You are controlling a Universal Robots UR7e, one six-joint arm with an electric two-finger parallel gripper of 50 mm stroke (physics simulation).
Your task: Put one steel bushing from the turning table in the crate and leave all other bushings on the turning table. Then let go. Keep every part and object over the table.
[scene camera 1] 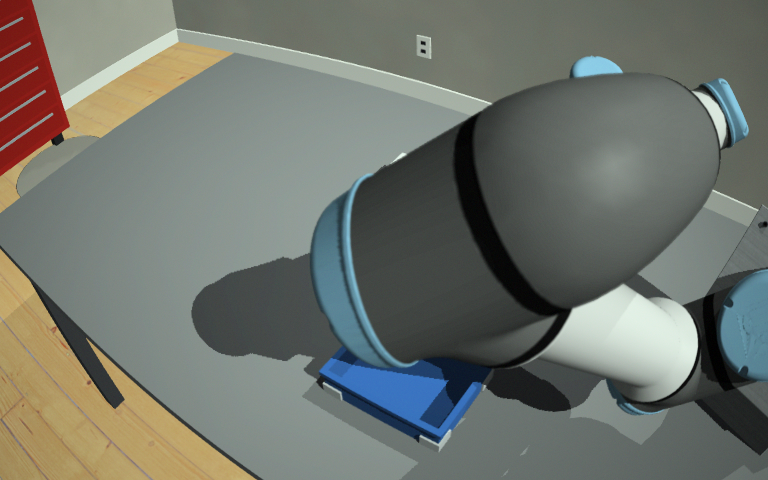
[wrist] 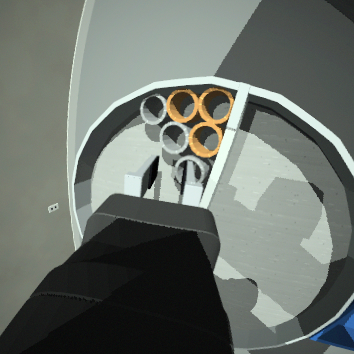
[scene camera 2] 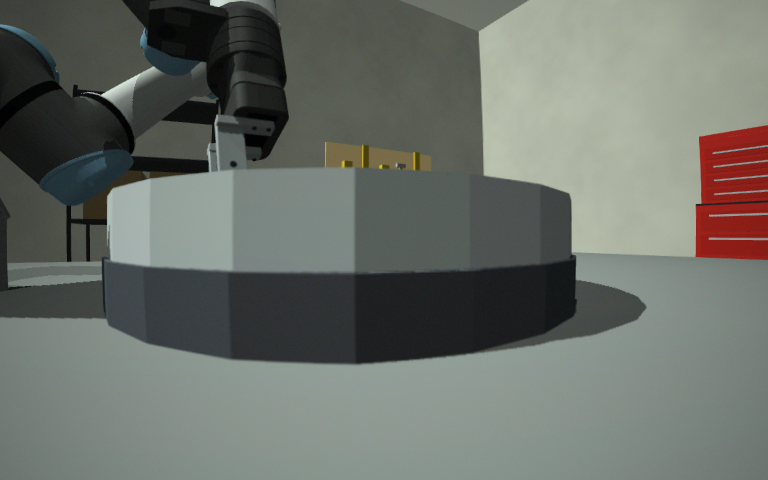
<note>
I see my gripper (wrist: 170,167) and a blue crate (scene camera 1: 426,401).
</note>
